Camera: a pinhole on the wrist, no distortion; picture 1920 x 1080 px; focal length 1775.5 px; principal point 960.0 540.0 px. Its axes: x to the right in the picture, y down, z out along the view. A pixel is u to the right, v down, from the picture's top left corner.
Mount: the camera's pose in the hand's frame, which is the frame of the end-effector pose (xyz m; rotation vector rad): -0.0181 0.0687 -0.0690 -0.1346 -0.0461 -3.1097
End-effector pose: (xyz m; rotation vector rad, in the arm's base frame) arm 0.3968 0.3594 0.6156 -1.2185 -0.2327 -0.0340
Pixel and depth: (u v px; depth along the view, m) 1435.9 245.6 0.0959
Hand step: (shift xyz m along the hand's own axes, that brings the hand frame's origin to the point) -0.0359 0.0868 0.0283
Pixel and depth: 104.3 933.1 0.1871
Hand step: 0.0890 0.0355 0.1107
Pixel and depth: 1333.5 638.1 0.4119
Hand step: -0.0683 0.0563 0.3493
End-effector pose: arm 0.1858 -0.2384 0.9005 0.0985 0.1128 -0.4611
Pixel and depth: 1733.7 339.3 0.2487
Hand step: -0.1055 0.1015 0.1873
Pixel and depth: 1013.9 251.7 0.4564
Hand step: 0.0051 0.1564 0.3846
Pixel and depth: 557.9 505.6 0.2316
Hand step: 0.0539 0.0818 0.1570
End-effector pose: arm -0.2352 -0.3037 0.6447 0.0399 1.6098 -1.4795
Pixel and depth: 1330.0 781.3 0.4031
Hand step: -0.0655 0.0241 0.3413
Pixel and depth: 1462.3 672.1 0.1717
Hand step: -0.0513 0.0599 0.1066
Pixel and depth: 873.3 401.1 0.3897
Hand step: 0.0334 0.1117 0.3166
